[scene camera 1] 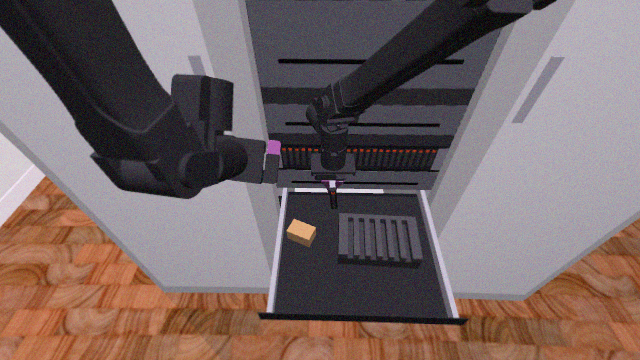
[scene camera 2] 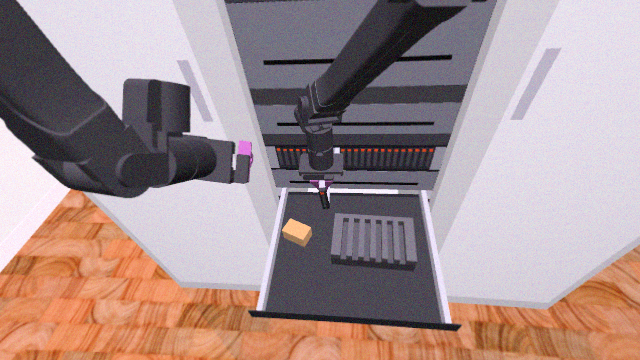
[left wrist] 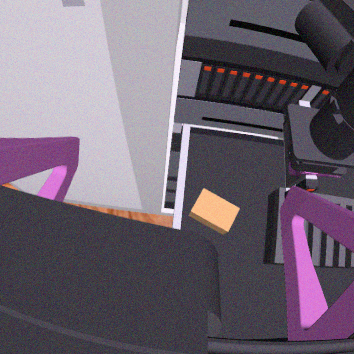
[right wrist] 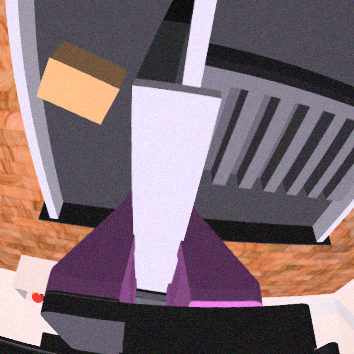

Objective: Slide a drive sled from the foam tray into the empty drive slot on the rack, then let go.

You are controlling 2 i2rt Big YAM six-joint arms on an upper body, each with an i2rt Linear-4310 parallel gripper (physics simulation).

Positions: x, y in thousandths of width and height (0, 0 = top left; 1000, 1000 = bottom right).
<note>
The left gripper (scene camera 2: 355, 432) is open and holds nothing. The right gripper (scene camera 2: 505, 532) holds a drive sled (right wrist: 487, 335), clear of everything else. A foam tray (scene camera 2: 602, 674) rests on a pull-out shelf (scene camera 2: 682, 749). An orange block (right wrist: 213, 225) rests on the pull-out shelf.
The foam tray shows as well in scene camera 1 (scene camera 1: 582, 668), in the left wrist view (left wrist: 773, 719) and in the right wrist view (right wrist: 792, 346). The orange block also shows in the left wrist view (left wrist: 592, 592). The left gripper shows as well in scene camera 1 (scene camera 1: 387, 429) and in the left wrist view (left wrist: 524, 493).
</note>
